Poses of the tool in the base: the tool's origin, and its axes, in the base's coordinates. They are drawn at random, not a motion.
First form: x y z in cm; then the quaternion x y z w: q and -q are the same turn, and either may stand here.
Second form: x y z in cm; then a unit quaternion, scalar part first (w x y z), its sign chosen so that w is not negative. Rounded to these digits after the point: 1 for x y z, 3 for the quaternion.
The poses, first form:
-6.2 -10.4 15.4 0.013 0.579 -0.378 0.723
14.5 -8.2 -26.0 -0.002 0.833 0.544 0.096
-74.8 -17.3 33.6 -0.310 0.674 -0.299 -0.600
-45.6 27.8 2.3 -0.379 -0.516 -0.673 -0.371
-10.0 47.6 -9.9 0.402 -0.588 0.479 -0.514
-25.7 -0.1 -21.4 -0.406 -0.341 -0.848 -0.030
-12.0 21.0 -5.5 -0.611 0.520 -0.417 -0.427
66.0 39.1 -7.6 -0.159 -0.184 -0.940 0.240
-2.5 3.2 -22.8 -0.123 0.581 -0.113 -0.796
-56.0 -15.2 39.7 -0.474 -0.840 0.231 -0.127
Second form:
-6.2 -10.4 15.4 0.723 0.013 0.579 -0.378
14.5 -8.2 -26.0 0.096 -0.002 0.833 0.544
-74.8 -17.3 33.6 0.600 0.310 -0.674 0.299
-45.6 27.8 2.3 0.371 0.379 0.516 0.673
-10.0 47.6 -9.9 0.514 -0.402 0.588 -0.479
-25.7 -0.1 -21.4 0.030 0.406 0.341 0.848
-12.0 21.0 -5.5 0.427 0.611 -0.520 0.417
66.0 39.1 -7.6 0.240 -0.159 -0.184 -0.940
-2.5 3.2 -22.8 0.796 0.123 -0.581 0.113
-56.0 -15.2 39.7 0.127 0.474 0.840 -0.231

